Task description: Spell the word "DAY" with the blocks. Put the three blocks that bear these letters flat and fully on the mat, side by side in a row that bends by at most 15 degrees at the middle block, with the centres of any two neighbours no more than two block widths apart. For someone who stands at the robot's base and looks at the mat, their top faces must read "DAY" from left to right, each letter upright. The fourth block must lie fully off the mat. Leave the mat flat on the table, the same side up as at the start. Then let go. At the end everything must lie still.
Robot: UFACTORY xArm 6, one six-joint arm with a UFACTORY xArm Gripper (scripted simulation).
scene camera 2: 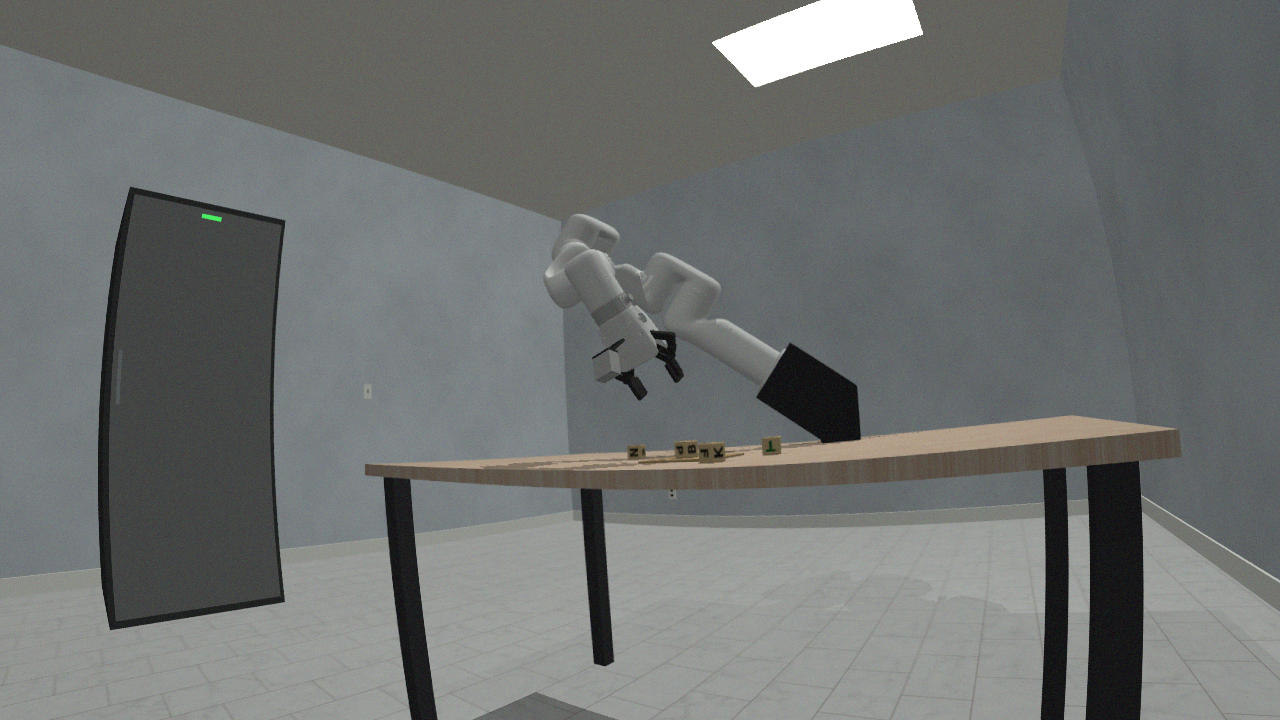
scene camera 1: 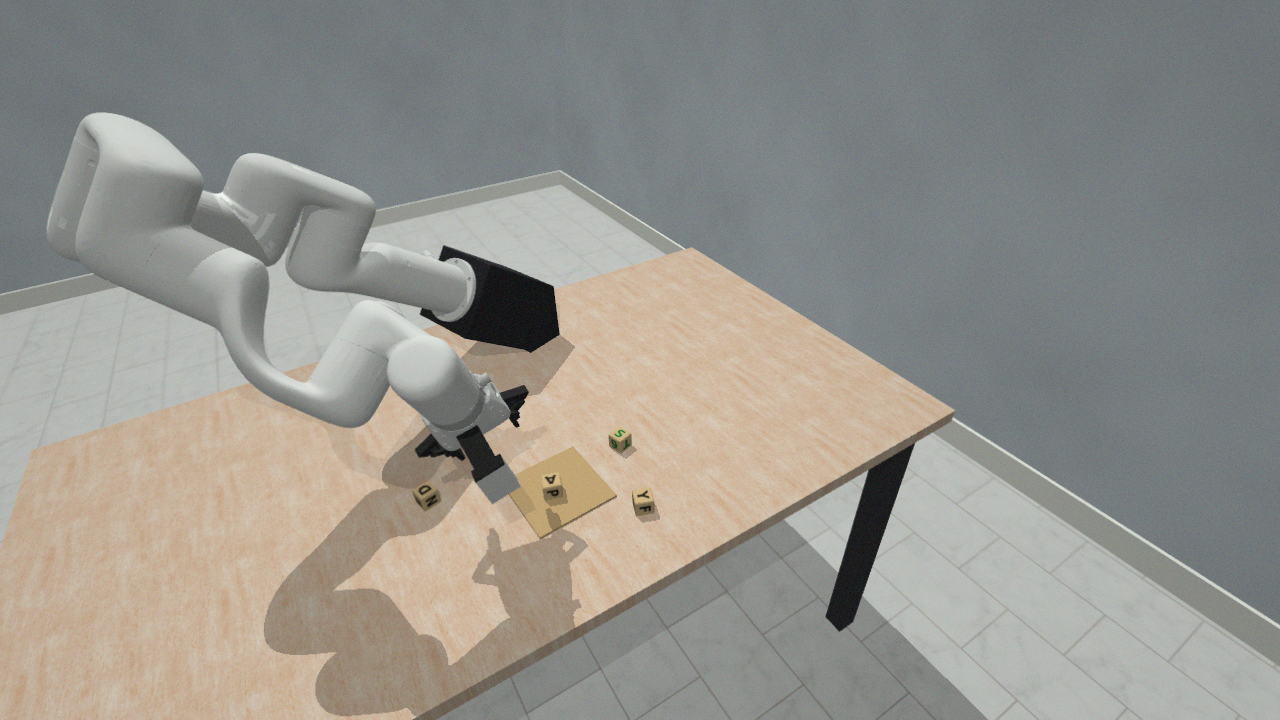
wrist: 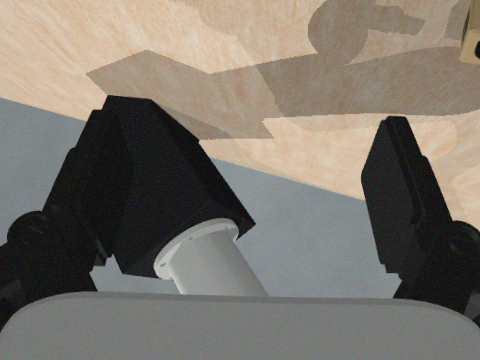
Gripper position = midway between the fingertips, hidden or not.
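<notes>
Gripper (scene camera 1: 486, 435), mat (scene camera 1: 583, 489). Gripper again (scene camera 2: 661, 388). Gripper (wrist: 248, 143); mat out of frame in the wrist view.
</notes>
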